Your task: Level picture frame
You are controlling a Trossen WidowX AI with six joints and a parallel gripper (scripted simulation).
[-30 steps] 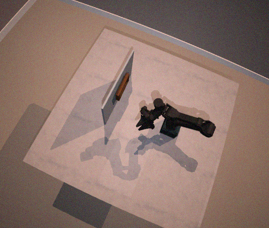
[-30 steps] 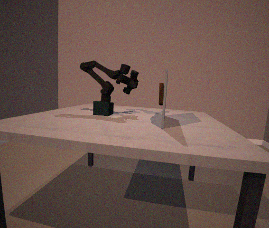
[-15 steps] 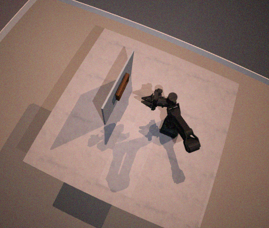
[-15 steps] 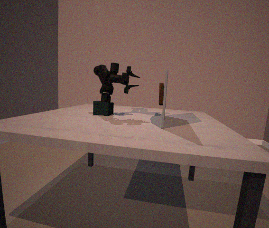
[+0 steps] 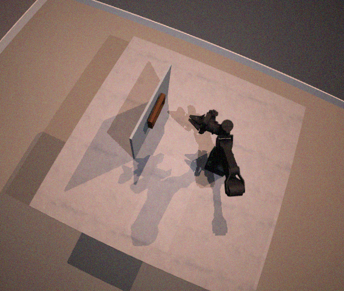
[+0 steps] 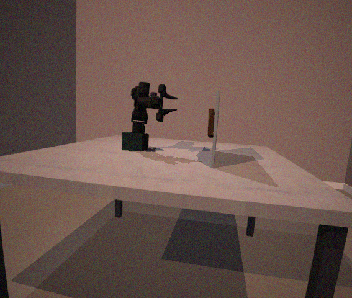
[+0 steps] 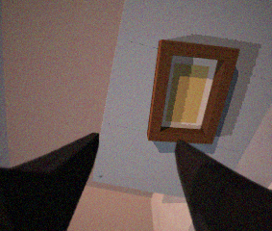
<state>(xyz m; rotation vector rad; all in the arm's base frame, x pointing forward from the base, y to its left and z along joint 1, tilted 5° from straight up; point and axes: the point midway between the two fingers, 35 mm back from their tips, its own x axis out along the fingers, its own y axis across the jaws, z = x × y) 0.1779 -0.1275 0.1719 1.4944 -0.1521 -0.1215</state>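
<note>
The brown wooden picture frame lies 18 cm ahead of my gripper tip, 4 cm to the right of it and 9 cm below it. Round my gripper tip: grey wall panel (20 cm ahead, 3 cm to the right, 11 cm below).
</note>
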